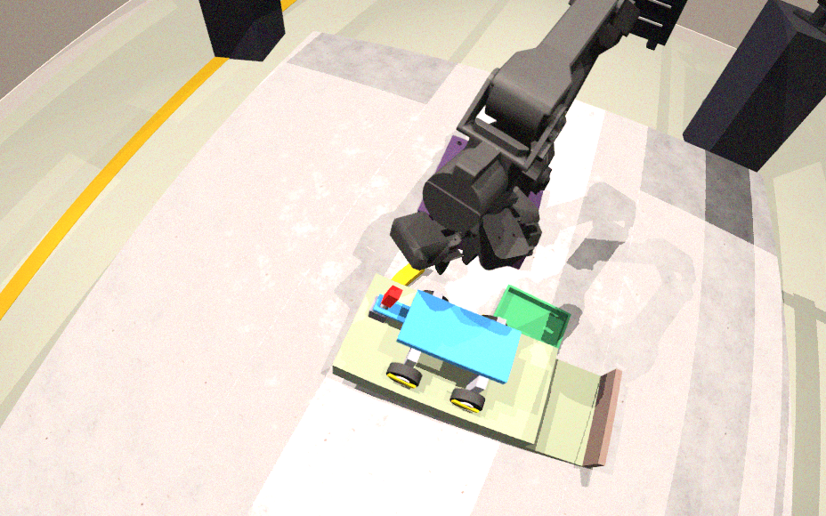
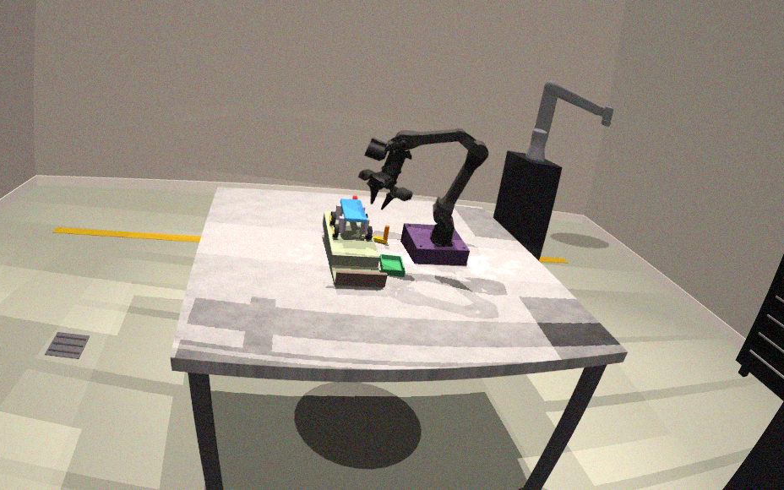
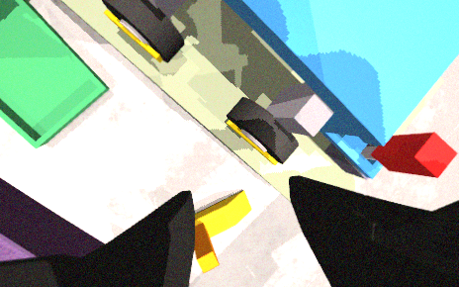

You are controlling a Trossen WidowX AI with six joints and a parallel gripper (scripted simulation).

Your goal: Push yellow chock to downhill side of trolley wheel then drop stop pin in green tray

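Now: gripper tip 6 cm past the yellow chock, 6 cm to the left of it and 14 cm above it. From my gripper tip the other things lie so: blue trolley: 9 cm ahead, 2 cm to the left, 4 cm below; then red-headed stop pin: 6 cm ahead, 7 cm to the right, 2 cm below; then pale green ramp: 9 cm ahead, 3 cm to the left, 11 cm below.
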